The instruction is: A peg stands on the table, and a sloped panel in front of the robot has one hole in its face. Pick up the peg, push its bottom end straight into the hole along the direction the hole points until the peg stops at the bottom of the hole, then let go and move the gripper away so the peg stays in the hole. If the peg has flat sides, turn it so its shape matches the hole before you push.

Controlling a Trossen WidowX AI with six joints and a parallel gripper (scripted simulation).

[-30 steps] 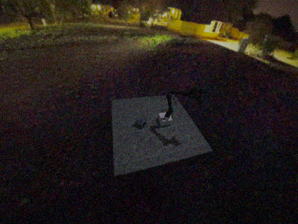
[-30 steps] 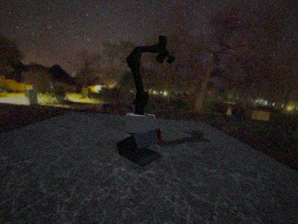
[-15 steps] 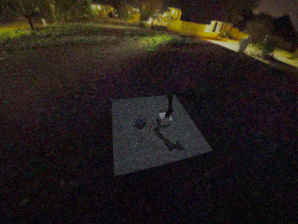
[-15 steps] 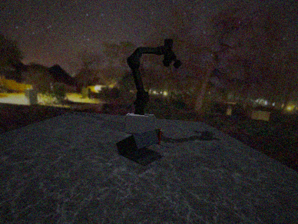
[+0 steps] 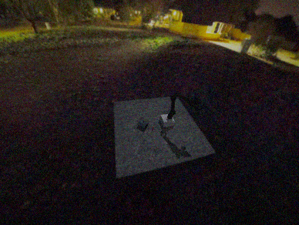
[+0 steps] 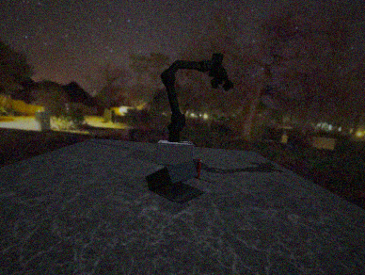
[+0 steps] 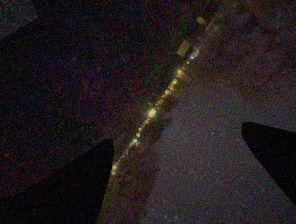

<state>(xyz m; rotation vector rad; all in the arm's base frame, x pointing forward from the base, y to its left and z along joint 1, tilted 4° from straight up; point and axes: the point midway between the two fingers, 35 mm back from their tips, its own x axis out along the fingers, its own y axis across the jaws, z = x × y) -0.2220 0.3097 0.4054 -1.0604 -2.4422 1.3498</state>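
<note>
Right now my gripper tip is 56 cm short of the reddish peg, 19 cm to the left of it and 43 cm above it. Round my gripper tip: grey panel block (70 cm ahead, 28 cm to the right, 44 cm below).
</note>
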